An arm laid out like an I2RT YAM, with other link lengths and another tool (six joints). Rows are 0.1 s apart.
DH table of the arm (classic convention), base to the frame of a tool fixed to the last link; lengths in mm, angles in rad. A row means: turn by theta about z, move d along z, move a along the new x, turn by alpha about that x. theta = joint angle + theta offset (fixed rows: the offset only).
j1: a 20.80  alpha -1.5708  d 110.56  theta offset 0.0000
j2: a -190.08  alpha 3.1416  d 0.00  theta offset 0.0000
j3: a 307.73  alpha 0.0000  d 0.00  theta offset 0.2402
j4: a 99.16  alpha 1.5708  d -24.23  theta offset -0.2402
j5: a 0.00  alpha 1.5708  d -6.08  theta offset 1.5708
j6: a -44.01  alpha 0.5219  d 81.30  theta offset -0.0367
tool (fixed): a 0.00  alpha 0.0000  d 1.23  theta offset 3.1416
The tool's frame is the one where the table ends.
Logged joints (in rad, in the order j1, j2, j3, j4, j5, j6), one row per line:
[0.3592 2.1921 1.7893 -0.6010 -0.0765 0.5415]
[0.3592 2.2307 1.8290 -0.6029 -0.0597 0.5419]
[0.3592 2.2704 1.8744 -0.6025 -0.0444 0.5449]
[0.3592 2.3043 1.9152 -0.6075 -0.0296 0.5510]
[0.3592 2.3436 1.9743 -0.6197 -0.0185 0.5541]
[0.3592 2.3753 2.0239 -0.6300 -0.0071 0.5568]
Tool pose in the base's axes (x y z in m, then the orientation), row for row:
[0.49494 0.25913 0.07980 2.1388 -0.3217 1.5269]
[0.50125 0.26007 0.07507 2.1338 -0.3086 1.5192]
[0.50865 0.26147 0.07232 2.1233 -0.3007 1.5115]
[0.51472 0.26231 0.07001 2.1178 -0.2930 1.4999]
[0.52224 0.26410 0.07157 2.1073 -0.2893 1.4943]
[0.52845 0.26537 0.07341 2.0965 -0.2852 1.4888]
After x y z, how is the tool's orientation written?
As angles about the fixed x, y, z axes (roll, pitch, yaw), in radians.
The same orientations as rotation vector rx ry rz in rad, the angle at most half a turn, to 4 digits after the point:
[1.8517 1.4814 1.1720]
[1.8443 1.4734 1.1583]
[1.8365 1.4591 1.1525]
[1.8341 1.4448 1.1423]
[1.8276 1.4316 1.1415]
[1.8205 1.4184 1.1404]

